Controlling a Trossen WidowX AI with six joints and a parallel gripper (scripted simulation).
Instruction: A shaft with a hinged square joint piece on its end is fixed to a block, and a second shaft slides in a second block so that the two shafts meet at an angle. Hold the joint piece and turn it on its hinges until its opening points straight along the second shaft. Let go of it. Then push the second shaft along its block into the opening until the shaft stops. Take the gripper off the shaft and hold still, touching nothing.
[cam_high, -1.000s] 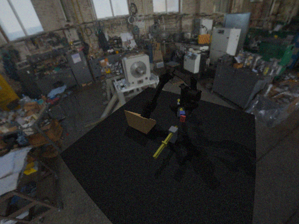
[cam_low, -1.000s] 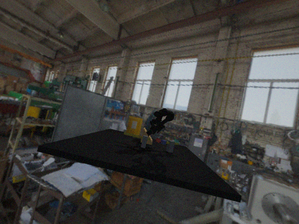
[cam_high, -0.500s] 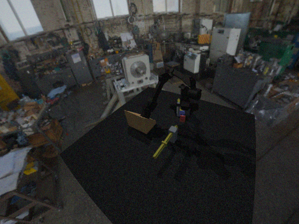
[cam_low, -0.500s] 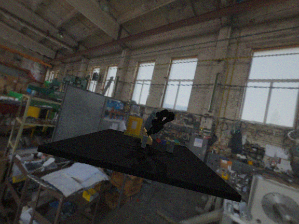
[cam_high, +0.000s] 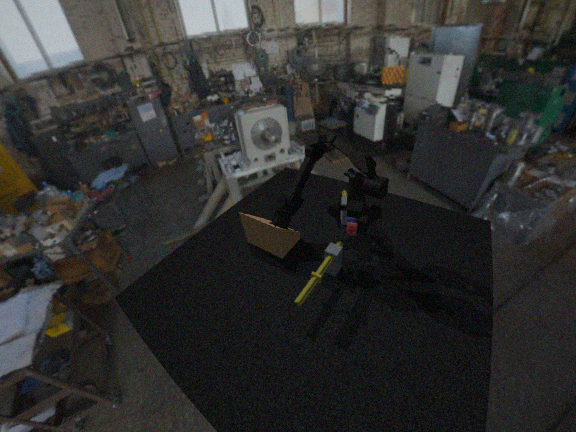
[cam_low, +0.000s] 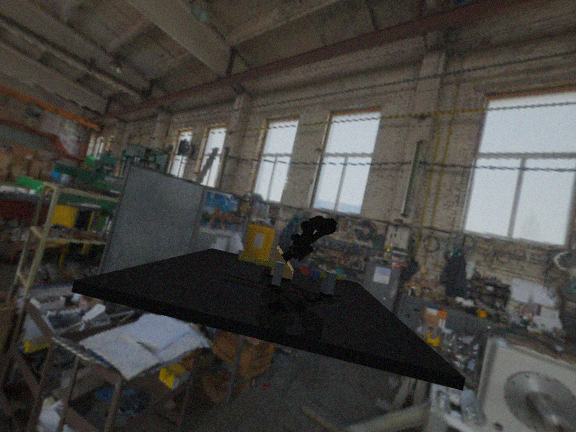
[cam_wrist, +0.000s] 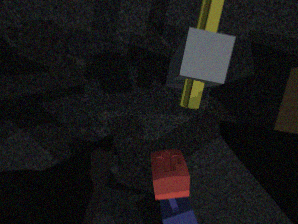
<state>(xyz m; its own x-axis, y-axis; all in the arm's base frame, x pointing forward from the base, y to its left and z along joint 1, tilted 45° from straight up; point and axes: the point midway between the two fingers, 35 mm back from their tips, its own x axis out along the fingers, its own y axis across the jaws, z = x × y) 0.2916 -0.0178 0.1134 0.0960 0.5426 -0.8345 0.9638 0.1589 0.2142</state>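
Right now my gripper tip is 7 cm to the right of the red square joint piece, 5 cm above it and 2 cm past it.
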